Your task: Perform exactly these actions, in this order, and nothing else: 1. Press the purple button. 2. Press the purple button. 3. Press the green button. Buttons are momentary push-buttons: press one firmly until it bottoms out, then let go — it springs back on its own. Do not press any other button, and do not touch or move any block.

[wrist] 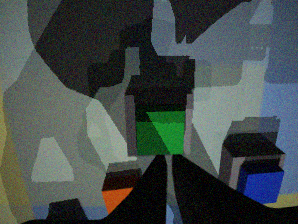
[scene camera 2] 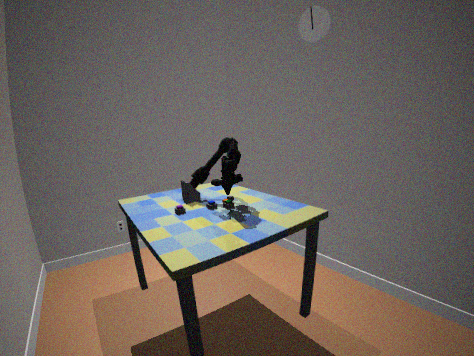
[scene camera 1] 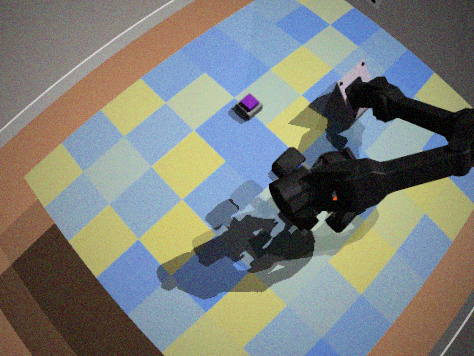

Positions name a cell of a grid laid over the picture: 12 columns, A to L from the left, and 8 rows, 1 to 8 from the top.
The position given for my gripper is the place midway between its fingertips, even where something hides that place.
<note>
My gripper (scene camera 1: H5) is shut and holds nothing. I also see a green button (wrist: G5) and a blue button (wrist: K7).
My gripper is seen too in the wrist view (wrist: G6).
</note>
